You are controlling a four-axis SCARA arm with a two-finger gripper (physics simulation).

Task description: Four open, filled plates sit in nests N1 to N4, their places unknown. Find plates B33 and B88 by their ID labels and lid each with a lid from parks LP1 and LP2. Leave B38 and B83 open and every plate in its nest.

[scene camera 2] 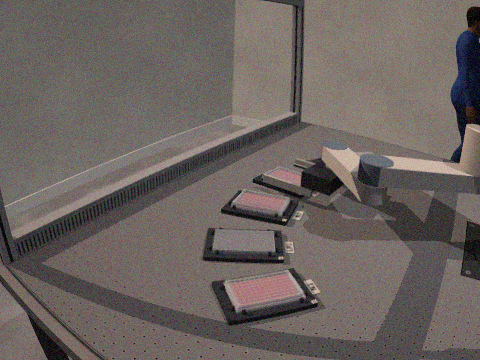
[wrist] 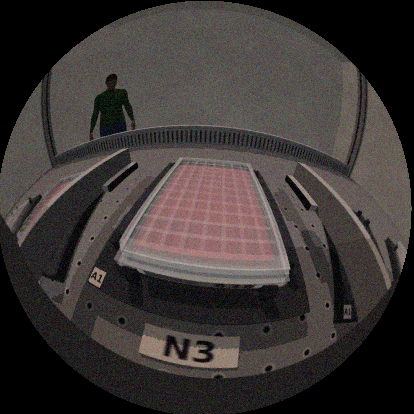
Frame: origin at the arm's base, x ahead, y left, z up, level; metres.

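Seen in the pictures: gripper, between the fingertips: (scene camera 2: 280, 169) (wrist: 211, 157).
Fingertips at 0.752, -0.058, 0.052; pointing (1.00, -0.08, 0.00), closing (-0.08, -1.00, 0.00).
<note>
Offsets run from my fingertips to a thing's top centre, as dx, dy, dz. "pt": to the spot under its first point.
My gripper (scene camera 2: 295, 173) (wrist: 211, 157) is open and empty, its two long fingers on either side of and above the plate at nest N3. That plate {-0.026, +0.000, -0.013} (scene camera 2: 283, 174) (wrist: 205, 215) has pink wells and a clear rim; its ID is not readable, and I cannot tell whether a lid covers it. The N3 sign {-0.122, +0.009, -0.037} (wrist: 190, 348) is in front. In the scene view, pink plates also sit at N1 {-0.235, +0.479, -0.013} (scene camera 2: 265, 290) and N2 {-0.044, +0.179, -0.013} (scene camera 2: 260, 202). A grey, clear lid {-0.108, +0.352, -0.021} (scene camera 2: 243, 241) lies on park LP1 {pt -0.053, +0.405, -0.029} (scene camera 2: 207, 245). N4 and LP2 are hidden behind the arm in the scene view.
The arm (scene camera 2: 425, 170) reaches in from the right over the table. Neighbouring fixtures flank N3 in the wrist view, with a dark one {-0.081, -0.169, -0.019} (wrist: 342, 285) at the right. A slotted strip (scene camera 2: 150, 180) (wrist: 200, 135) runs along the back edge. People stand beyond the table.
</note>
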